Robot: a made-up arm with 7 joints.
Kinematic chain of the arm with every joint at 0, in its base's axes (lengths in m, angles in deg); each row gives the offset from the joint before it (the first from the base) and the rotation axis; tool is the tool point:
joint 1: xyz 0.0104 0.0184 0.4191 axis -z
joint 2: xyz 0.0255 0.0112 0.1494 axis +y
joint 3: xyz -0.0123 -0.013 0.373 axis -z
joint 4: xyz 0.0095 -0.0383 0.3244 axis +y
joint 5: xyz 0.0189 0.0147 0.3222 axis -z
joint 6: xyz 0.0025 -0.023 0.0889 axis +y
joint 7: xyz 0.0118 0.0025 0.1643 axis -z
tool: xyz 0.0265 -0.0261 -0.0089
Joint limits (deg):
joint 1: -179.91..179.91
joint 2: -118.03..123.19
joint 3: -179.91..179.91
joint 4: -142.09..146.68
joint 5: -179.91..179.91
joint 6: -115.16..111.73
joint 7: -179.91..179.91
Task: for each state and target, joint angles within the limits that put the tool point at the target. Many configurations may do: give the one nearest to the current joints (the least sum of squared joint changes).
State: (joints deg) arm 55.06 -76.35 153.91 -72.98 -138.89 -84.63 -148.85
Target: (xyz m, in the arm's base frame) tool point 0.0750 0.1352 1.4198
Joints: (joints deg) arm 54.95 -37.19 179.91 -102.27 -145.02 -75.99 -147.35
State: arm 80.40 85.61 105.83 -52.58 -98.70 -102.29 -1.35
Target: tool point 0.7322 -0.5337 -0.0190
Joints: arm 60.90 123.19 126.55 -60.15 -100.61 -92.69 -2.60
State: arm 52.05 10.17 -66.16 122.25 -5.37 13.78 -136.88
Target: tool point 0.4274 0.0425 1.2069
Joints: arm 55.58 -20.70 -41.25 101.78 -4.65 9.07 -138.28
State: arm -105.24 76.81 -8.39 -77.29 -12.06 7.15 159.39
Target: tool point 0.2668 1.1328 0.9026
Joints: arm -84.32 92.77 -17.17 -49.84 -11.76 13.45 158.63
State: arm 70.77 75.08 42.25 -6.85 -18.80 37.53 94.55
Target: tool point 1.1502 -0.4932 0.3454
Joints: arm 22.11 100.20 40.74 -10.74 -23.93 46.08 94.54
